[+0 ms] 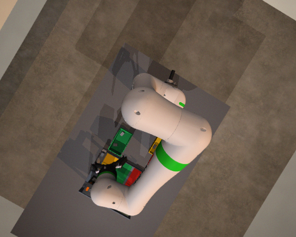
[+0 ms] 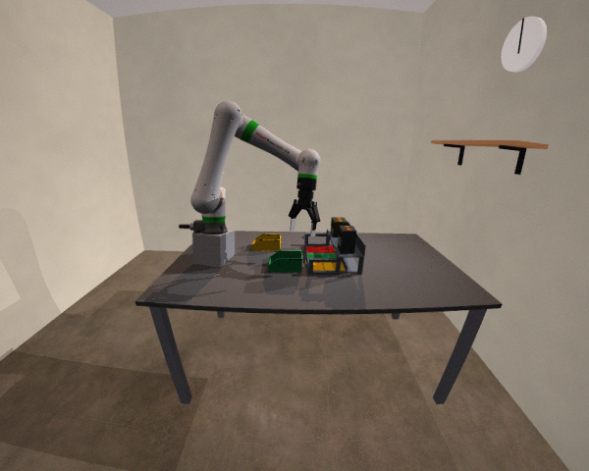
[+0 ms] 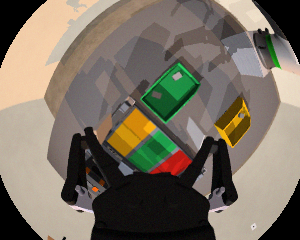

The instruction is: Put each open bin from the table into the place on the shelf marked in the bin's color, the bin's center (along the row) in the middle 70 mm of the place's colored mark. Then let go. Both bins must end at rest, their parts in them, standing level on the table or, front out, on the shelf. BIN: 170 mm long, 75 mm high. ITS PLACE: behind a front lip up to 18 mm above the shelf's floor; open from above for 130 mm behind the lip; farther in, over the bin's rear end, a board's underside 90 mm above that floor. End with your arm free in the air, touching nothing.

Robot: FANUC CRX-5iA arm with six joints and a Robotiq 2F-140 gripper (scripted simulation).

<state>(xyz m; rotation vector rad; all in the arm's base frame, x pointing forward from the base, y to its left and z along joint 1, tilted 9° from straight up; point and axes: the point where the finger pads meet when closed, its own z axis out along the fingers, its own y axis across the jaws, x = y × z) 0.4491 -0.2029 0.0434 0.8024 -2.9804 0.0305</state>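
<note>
My gripper is now 80 mm past the green bin, 10 mm to the right of it and 160 mm above it. From my hand the other things lie so: yellow-marked place 130 mm ahead, 20 mm to the right, 190 mm below; red mark 170 mm ahead, 200 mm to the left, 190 mm below; yellow bin 160 mm behind, 290 mm to the left, 160 mm below.
</note>
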